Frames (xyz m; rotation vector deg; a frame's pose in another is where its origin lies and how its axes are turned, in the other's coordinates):
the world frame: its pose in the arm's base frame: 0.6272 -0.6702 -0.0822 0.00 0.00 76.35
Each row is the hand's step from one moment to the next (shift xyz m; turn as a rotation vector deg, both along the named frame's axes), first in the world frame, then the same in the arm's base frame.
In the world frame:
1: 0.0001 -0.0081 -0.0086 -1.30 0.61 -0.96
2: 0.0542 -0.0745 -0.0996 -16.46 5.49 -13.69
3: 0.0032 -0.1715 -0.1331 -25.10 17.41 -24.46
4: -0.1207 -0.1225 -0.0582 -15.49 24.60 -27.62
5: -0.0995 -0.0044 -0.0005 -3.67 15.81 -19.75
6: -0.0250 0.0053 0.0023 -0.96 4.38 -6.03
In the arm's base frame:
1: 0.0079 -0.0018 -0.0086 -0.90 -1.12 -0.96
2: 0.0852 0.0351 -0.0996 -9.22 -14.70 -13.69
3: 0.1674 -0.0374 -0.1331 -22.84 -20.28 -24.46
4: 0.0906 -0.1462 -0.0582 -27.56 -9.25 -27.62
5: -0.0192 -0.0977 -0.0005 -16.23 0.16 -19.75
6: -0.0111 -0.0230 0.0023 -4.48 0.10 -6.03

